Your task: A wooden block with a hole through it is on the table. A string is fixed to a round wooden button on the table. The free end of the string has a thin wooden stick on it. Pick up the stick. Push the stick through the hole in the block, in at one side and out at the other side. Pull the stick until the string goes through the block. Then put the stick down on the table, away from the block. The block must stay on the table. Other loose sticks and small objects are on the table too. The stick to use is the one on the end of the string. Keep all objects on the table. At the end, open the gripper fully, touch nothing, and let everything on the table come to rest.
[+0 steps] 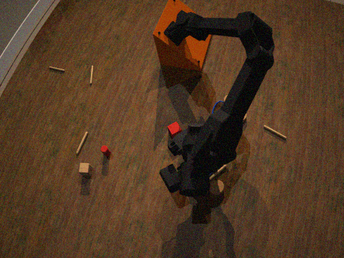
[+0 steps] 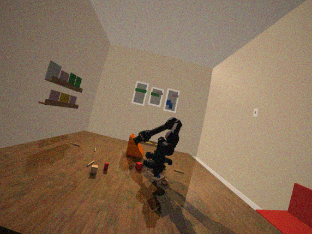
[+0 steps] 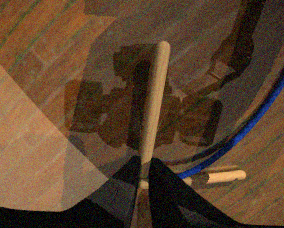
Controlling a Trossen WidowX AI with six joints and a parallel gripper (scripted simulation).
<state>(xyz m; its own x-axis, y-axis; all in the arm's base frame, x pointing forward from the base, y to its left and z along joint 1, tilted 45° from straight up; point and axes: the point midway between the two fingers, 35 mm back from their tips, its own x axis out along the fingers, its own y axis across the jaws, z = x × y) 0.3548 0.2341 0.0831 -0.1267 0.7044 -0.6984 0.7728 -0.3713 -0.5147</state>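
Now: gripper tip 120 mm to the left of the red cube and 100 mm past it. From my gripper tip the other things lie so: thin wooden stick 10 mm to the right, 10 mm behind; then blue cube 160 mm behind, 30 mm to the left; then round wooden button 250 mm behind.
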